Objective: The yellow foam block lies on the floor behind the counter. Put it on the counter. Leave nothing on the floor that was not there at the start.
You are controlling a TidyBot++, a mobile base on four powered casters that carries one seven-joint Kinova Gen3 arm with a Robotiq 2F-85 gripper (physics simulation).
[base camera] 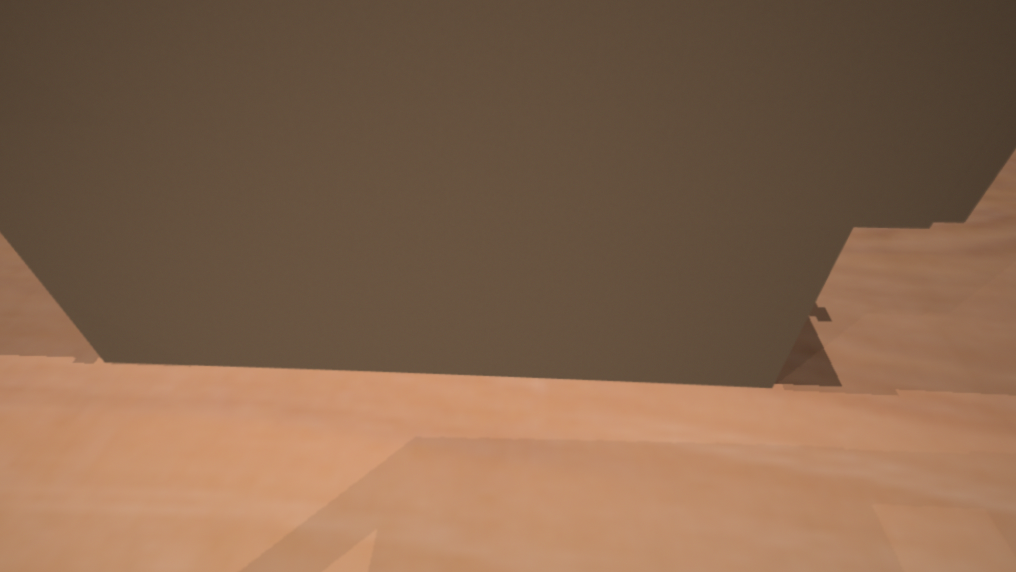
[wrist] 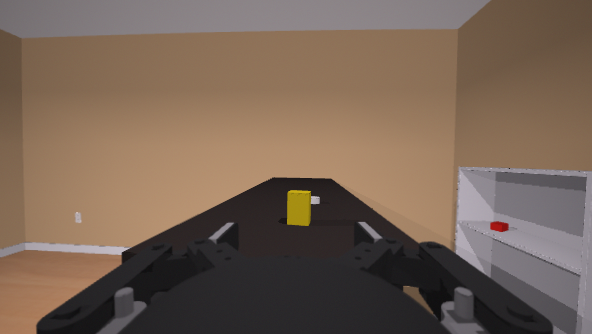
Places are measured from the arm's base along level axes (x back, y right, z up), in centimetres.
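Pixels of known places: gripper, fingertip midpoint: (wrist: pixel 296 235).
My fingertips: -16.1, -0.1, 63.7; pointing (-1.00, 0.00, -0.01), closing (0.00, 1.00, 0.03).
Observation:
Ahead of a thing's pixels: the offset from my fingertips to its top centre, as dx, dy, dz. Level surfaces: height alone.
The yellow foam block {-44.4, +0.2, -3.3} (wrist: pixel 299 208) stands upright on the dark counter {dz -12.3} (wrist: pixel 250 205) in the wrist view, a little in front of a small white round thing. My gripper (wrist: pixel 296 235) is open, with nothing between its fingers. The block is beyond the fingertips, apart from them, and shows between them in the view. In the base camera view a large brown-grey upright panel (base camera: pixel 455 191) fills the upper part, probably the counter's side; the block does not show there.
The small white thing {-73.5, +6.2, -9.9} (wrist: pixel 315 200) is on the counter behind the block. A white shelf unit (wrist: pixel 525 170) stands at the right with a red block (wrist: pixel 499 226) on its shelf. Walls (wrist: pixel 240 110) stand behind and at both sides. Wooden floor {dz -103.3} (base camera: pixel 213 440) (wrist: pixel 50 280) shows in both views.

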